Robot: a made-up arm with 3 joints. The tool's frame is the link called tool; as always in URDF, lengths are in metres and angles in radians. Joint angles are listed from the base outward.
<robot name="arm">
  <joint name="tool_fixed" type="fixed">
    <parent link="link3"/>
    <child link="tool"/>
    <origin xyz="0.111 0.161 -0.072" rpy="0 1.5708 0"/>
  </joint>
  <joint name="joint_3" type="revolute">
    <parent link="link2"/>
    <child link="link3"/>
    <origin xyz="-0.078 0.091 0.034" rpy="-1.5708 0 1.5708"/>
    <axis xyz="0 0 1"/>
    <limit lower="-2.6" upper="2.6"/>
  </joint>
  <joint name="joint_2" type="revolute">
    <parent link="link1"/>
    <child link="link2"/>
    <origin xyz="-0.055 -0.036 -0.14" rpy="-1.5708 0 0"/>
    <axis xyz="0 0 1"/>
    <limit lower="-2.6" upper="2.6"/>
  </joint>
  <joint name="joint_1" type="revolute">
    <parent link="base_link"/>
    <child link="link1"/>
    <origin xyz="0 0 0.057" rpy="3.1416 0 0"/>
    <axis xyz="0 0 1"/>
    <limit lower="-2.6" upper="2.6"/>
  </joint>
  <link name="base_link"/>
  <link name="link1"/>
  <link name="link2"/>
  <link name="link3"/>
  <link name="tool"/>
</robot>
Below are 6 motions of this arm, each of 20 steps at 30 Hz.
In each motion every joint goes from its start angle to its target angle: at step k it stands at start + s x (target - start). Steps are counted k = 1, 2, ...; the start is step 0. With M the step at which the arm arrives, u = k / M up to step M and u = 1 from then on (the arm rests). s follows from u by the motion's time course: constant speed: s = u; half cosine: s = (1 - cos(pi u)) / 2; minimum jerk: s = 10 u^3 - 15 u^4 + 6 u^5.
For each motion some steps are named. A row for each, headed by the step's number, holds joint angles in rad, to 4 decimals.
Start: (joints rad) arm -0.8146 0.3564 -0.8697
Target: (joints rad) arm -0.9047 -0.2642 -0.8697
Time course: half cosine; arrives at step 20
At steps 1, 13, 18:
1: -0.8152 0.3526 -0.8697
13: -0.8801 -0.0948 -0.8697
18: -0.9025 -0.2490 -0.8697

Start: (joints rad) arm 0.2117 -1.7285 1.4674
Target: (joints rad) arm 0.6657 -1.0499 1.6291
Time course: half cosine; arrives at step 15
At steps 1, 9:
1: 0.2167 -1.7211 1.4692
9: 0.5088 -1.2844 1.5732

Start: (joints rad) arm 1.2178 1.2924 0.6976
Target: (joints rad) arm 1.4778 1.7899 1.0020
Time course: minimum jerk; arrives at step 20
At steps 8, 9, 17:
8: 1.3003 1.4503 0.7942
9: 1.3236 1.4948 0.8215
17: 1.4709 1.7767 0.9939

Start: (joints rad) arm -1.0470 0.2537 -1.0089
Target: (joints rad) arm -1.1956 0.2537 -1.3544
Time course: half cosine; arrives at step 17
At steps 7, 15, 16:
7: -1.1010 0.2537 -1.1344
15: -1.1906 0.2537 -1.3427
16: -1.1943 0.2537 -1.3515

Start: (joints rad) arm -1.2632 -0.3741 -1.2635
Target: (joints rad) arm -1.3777 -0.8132 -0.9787
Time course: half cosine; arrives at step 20
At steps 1, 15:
1: -1.2639 -0.3768 -1.2617
15: -1.3609 -0.7489 -1.0204

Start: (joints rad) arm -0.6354 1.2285 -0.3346
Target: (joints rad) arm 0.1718 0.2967 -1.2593
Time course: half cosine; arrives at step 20
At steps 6, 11, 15, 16, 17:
6: -0.4690 1.0364 -0.5252
11: -0.1687 0.6897 -0.8693
15: 0.0536 0.4332 -1.1239
16: 0.0947 0.3857 -1.1710
17: 0.1278 0.3475 -1.2089

